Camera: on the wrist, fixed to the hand. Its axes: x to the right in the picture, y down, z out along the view.
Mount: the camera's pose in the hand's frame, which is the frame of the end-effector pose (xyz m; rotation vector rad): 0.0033 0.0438 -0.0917 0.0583 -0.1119 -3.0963
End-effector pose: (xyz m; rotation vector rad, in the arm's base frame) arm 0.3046 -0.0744 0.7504 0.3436 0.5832 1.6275
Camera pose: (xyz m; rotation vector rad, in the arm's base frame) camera 0.2183 -0.0896 0.6988 -0.4712 0.3216 -1.3874
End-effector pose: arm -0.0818 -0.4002 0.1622 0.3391 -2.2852 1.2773
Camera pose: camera -0.0764 -0.2992 0.1723 2.1399 0.2638 -0.5629
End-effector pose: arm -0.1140 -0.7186 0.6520 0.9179 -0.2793 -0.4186
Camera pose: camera -0.0638 -0.6319 0.6346 -0.4253 -1.1215 2.4754
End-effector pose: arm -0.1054 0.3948 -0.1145 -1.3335 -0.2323 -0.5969
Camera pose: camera -0.0954 0.3113 -0.1716 -0.2639 1.7468 1.9615
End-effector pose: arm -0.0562 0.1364 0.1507 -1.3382 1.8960 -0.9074
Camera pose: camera -0.1540 0.1598 0.1655 1.9558 1.3549 0.8523
